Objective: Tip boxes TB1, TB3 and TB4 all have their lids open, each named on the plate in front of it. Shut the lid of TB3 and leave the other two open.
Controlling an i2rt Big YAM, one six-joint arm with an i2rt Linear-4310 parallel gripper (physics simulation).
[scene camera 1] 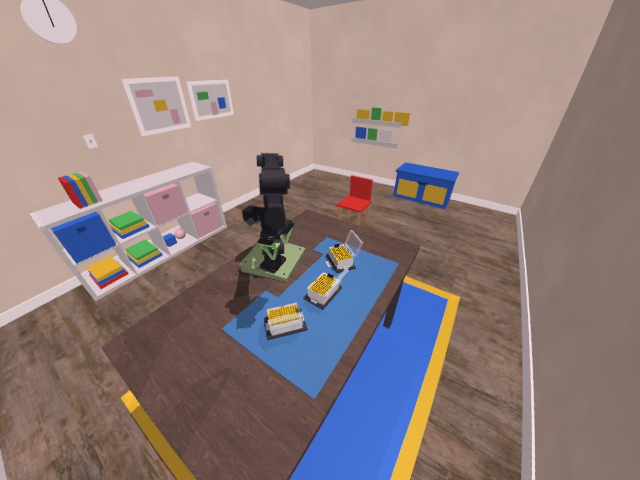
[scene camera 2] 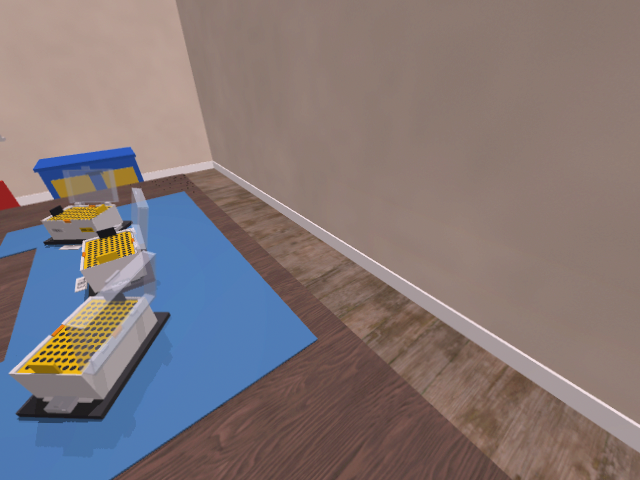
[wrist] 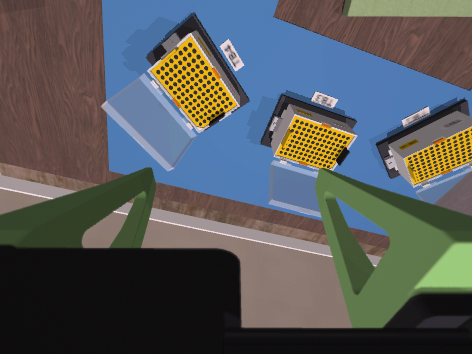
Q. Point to a clear lid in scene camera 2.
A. At 85, 185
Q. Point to a clear lid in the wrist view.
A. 140, 108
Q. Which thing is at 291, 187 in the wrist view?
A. A clear lid.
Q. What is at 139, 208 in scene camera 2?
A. A clear lid.
